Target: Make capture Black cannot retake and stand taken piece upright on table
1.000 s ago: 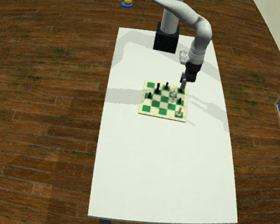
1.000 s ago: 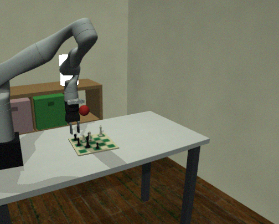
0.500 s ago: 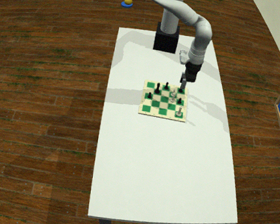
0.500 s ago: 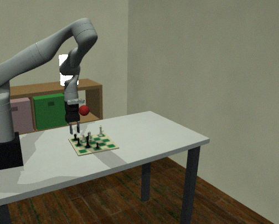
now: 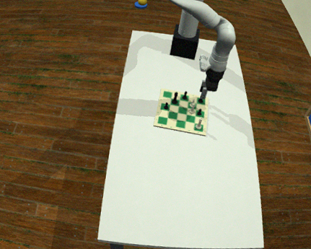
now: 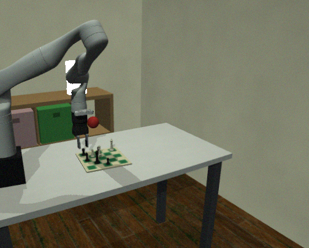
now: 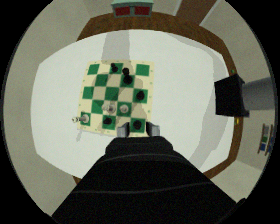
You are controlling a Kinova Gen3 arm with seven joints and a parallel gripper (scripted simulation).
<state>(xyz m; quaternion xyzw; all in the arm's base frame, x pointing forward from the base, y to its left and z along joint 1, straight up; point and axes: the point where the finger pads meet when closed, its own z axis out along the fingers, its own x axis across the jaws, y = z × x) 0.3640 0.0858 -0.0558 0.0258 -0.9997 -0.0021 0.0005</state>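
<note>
My hand is 12 cm to the left of the tall black piece, 3 cm short of it and 3 cm above it. The rest, counted from my hand: tall white piece: 15 cm ahead, 3 cm below, 1 cm to the right; then green-and-cream chessboard: 8 cm to the right, 7 cm ahead, 6 cm below.
</note>
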